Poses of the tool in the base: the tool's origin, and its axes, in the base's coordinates. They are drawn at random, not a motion.
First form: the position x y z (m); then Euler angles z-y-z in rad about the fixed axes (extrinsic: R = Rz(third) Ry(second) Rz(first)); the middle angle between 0 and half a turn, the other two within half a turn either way.
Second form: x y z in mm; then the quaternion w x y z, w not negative. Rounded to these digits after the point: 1 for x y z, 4 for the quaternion.
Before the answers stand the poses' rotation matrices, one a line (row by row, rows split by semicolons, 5 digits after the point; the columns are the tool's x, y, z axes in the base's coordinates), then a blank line. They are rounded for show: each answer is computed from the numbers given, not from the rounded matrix.
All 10 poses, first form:
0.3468 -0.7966 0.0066 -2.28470 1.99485 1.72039
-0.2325 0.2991 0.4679 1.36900 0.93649 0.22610
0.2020 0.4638 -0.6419 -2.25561 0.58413 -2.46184
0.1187 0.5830 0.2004 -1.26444 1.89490 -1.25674
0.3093 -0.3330 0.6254 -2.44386 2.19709 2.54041
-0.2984 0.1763 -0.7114 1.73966 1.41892 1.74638
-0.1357 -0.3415 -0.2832 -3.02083 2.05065 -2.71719
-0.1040 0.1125 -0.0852 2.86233 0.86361 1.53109
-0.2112 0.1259 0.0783 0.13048 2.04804 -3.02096
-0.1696 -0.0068 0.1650 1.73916 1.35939 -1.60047
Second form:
0.70722 0.69382 -0.13584; 0.37905 -0.20992 0.90125; 0.59679 -0.68887 -0.41146
-0.10387 -0.61075 0.78498; 0.98140 0.06517 0.18057; -0.16144 0.78914 0.59262
-0.07651 -0.90011 -0.42890; 0.93406 0.08579 -0.34666; 0.34882 -0.42714 0.83419
-0.93647 0.19304 0.29284; -0.20319 0.38195 -0.90157; -0.28588 -0.90380 -0.31846
-0.00701 0.74399 -0.66815; 0.78389 0.41894 0.45827; 0.62086 -0.52054 -0.58615
-0.96618 0.19153 -0.17267; -0.19723 -0.11749 0.97329; 0.16613 0.97443 0.15129
-0.46724 -0.35810 -0.80837; -0.07893 0.92755 -0.36527; 0.88060 -0.10686 -0.46165
-0.30022 0.95339 0.03018; -0.61309 -0.21710 0.75959; 0.73074 0.20954 0.64970
0.46778 0.05999 -0.88181; -0.07436 -0.99149 -0.10689; -0.88071 0.11557 -0.45933
0.98647 -0.16136 -0.02901; 0.00590 0.21175 -0.97731; 0.16384 0.96391 0.20984

346.8 -796.6 6.6 0.5210 -0.7630 -0.3515 -0.1510
-232.5 299.1 467.9 0.6233 0.2441 0.3796 0.6386
202.0 463.8 -641.9 0.6789 -0.0296 -0.2864 0.6754
118.7 583.0 200.4 0.1782 -0.0031 0.8119 -0.5559
309.3 -333.0 625.4 0.4544 -0.5386 -0.7092 0.0220
-298.4 176.3 -711.4 0.1300 0.0022 -0.6514 -0.7475
-135.7 -341.5 -283.2 0.4997 0.1293 -0.8450 0.1397
-104.0 112.5 -85.2 0.5321 -0.2585 -0.3292 -0.7360
-211.2 125.9 78.3 0.0651 0.8542 -0.0042 -0.5158
-169.6 -6.8 165.0 0.7759 0.6255 -0.0621 0.0539

